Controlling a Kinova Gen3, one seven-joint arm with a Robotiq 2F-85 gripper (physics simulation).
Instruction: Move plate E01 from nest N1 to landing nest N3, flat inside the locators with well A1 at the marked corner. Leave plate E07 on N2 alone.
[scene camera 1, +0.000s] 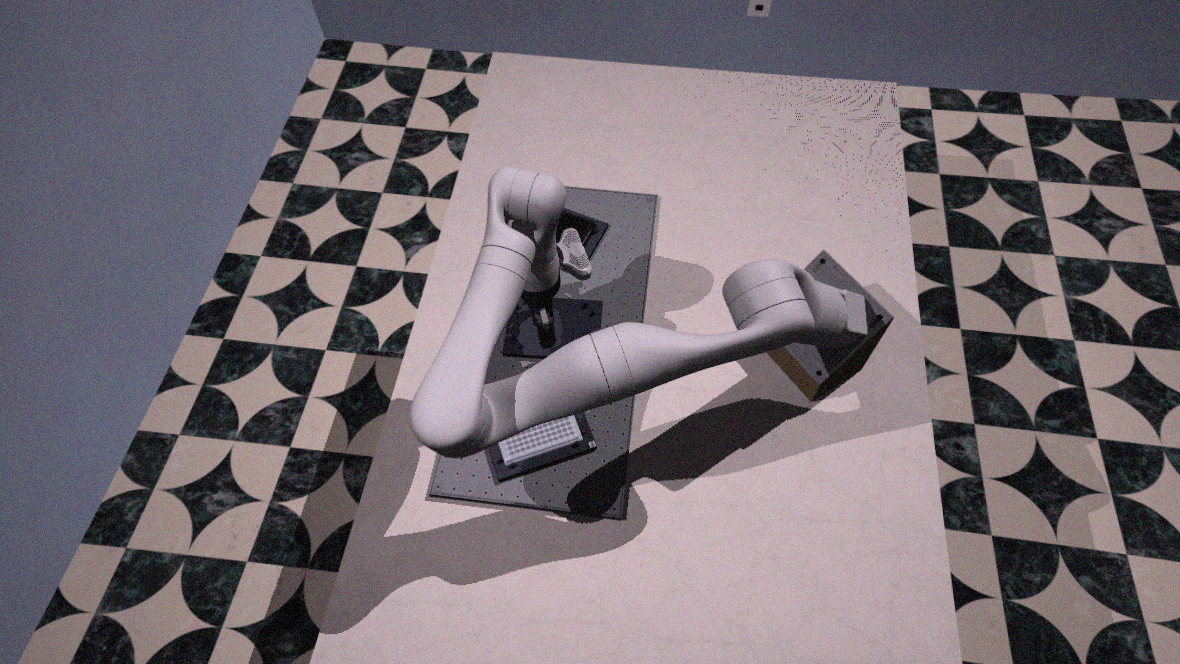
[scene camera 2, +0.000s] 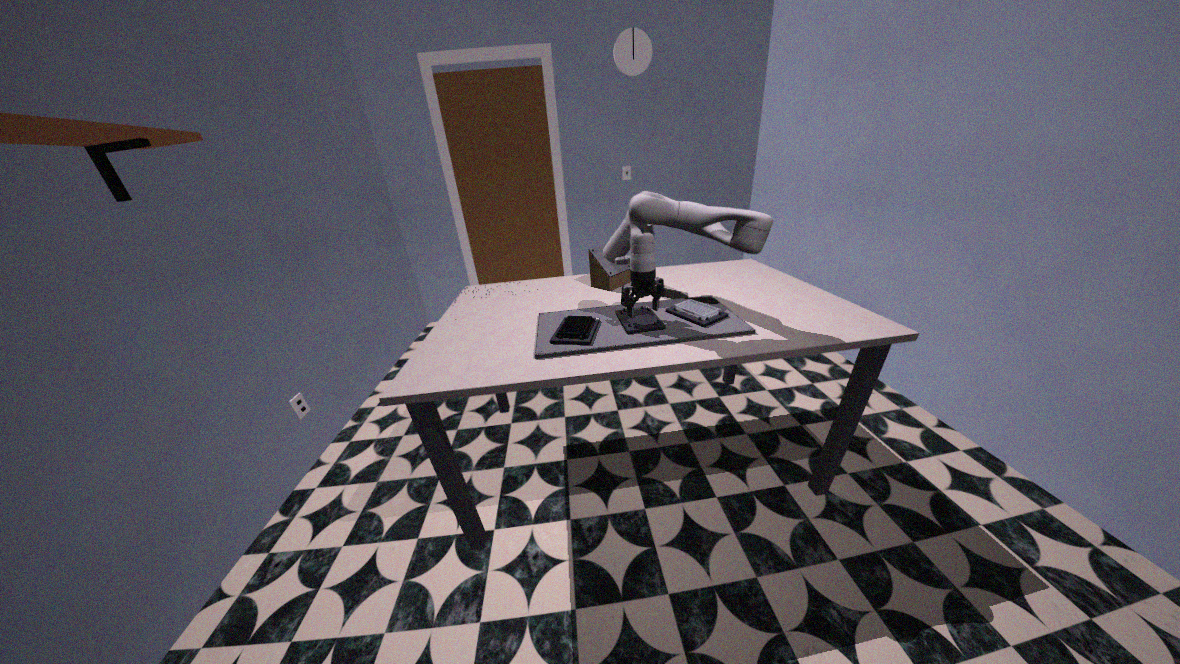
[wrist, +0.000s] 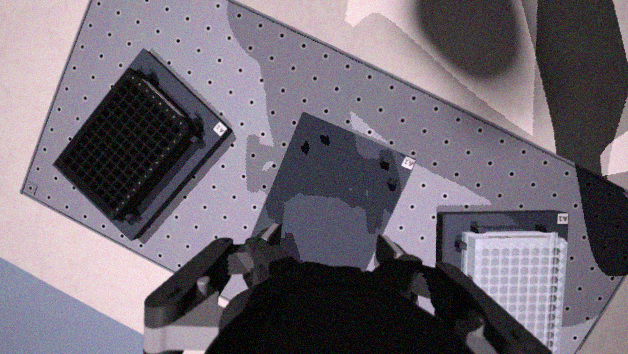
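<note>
My gripper (scene camera 1: 541, 323) is visible to me, and I see it in scene camera 2 (scene camera 2: 643, 313) and the wrist view (wrist: 328, 239) as well. There is a black well plate (scene camera 1: 584, 227), which the wrist view shows too, the black well plate (wrist: 137, 133) being in it. I also see a white well plate (scene camera 1: 552, 435).
</note>
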